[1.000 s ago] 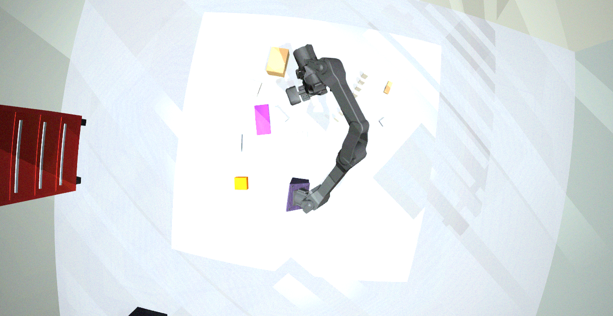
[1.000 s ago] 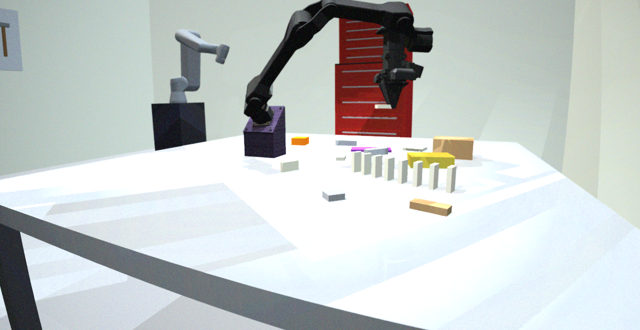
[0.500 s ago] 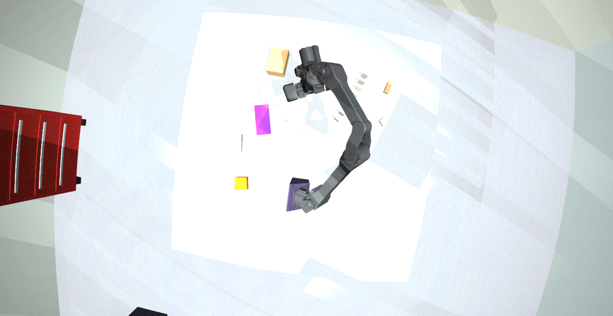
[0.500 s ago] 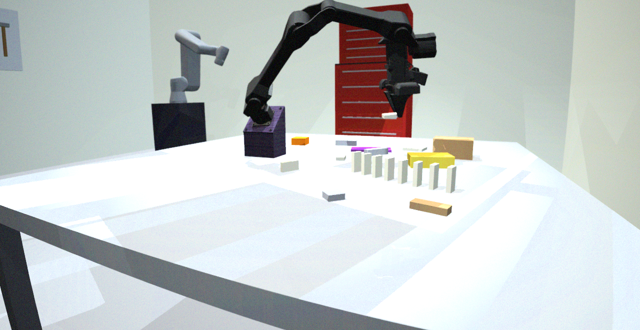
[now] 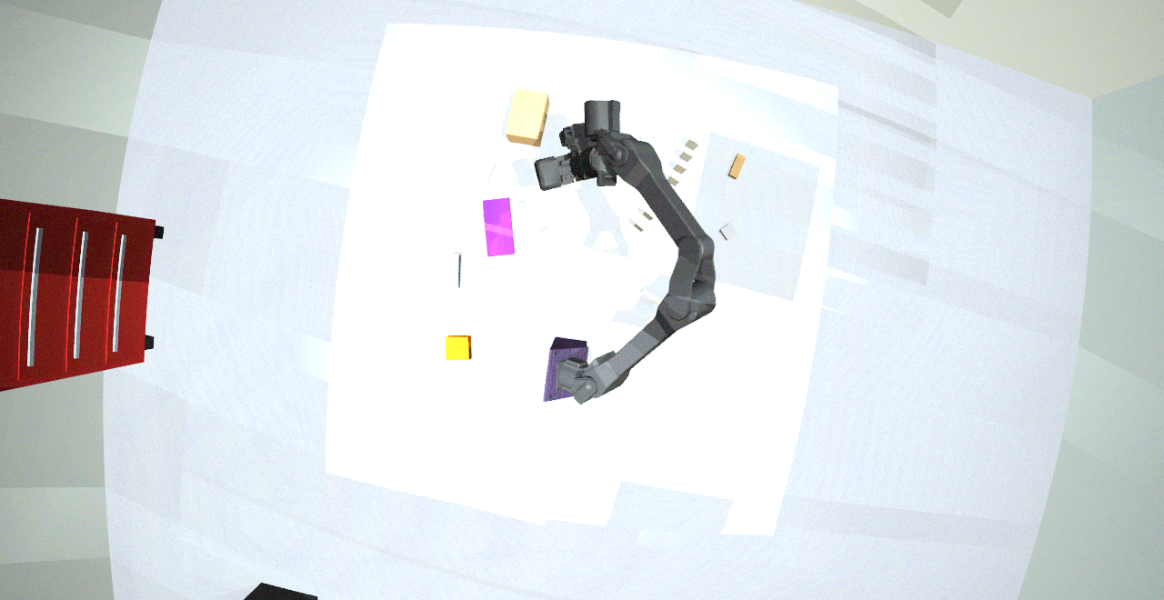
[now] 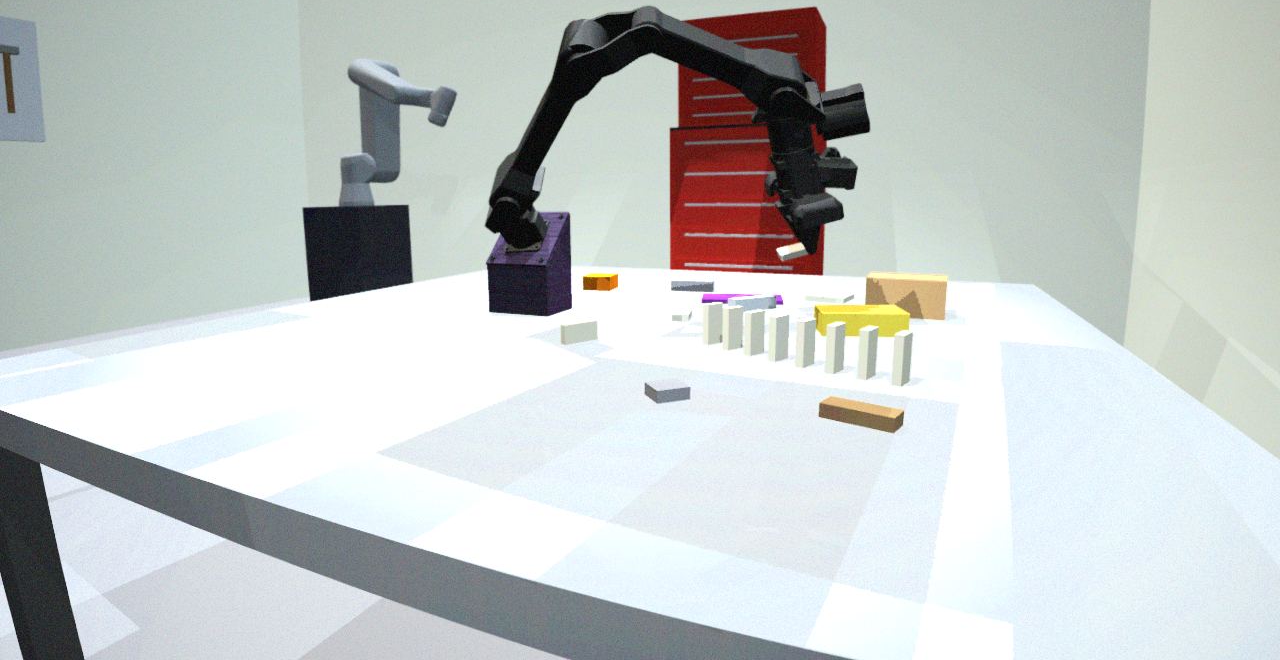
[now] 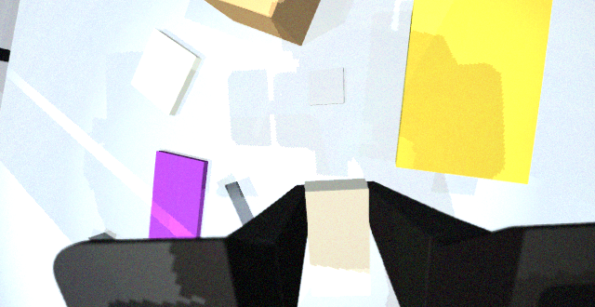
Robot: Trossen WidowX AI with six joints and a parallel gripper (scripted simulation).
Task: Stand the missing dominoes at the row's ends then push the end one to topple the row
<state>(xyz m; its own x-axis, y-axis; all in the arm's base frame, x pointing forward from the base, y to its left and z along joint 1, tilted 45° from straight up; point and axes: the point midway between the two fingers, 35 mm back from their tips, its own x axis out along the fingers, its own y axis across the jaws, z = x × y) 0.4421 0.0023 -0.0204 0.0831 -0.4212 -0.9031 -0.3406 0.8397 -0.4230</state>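
Now: gripper tip 9 cm above the yellow block, 7 cm short of it and 5 cm to the left of it. The rest, counted from my gripper tip: tan box: 15 cm ahead, 12 cm to the left, 8 cm below; then magenta slab: 17 cm to the left, 13 cm behind, 10 cm below; then grey block: 40 cm to the right, 10 cm below, 10 cm behind.
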